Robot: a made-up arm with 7 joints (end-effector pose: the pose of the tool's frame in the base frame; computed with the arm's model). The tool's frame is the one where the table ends. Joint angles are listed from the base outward.
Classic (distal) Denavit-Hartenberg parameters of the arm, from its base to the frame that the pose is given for. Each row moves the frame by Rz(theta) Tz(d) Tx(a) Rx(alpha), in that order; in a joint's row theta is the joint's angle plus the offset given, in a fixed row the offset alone. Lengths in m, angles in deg.
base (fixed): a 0.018; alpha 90; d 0.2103; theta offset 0
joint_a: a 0.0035; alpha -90; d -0.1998; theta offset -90
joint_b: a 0.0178; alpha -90; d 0.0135; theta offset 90
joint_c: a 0.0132; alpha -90; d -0.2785; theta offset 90
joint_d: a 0.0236; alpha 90; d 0.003; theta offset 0
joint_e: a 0.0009; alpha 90; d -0.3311; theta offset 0
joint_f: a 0.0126; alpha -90; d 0.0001; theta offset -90
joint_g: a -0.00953; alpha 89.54; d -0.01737; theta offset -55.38
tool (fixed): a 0; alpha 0; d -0.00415; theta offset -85.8
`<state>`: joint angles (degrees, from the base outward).
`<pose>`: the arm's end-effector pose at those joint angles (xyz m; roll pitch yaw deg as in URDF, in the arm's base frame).
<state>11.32 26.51 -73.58 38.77 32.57 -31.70 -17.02</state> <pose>0.1954 0.2884 -0.3267 -11.60 -54.17 -45.66</pose>
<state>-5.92 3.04 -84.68 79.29 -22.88 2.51 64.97</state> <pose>0.0109 -0.0767 -0.1595 -60.28 -62.90 -126.60</pose>
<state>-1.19 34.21 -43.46 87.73 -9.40 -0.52 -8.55</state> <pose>0.2517 0.1869 -0.1708 20.32 -49.67 -90.80</pose>
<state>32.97 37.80 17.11 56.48 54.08 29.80 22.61</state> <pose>0.4199 0.5700 0.0880 -121.91 -49.28 84.34</pose>
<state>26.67 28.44 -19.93 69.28 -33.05 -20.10 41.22</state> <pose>0.4516 0.3078 -0.0283 19.88 -24.18 -113.65</pose>
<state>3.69 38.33 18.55 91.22 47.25 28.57 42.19</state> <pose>0.3527 0.4724 0.0842 -114.03 -69.72 46.93</pose>
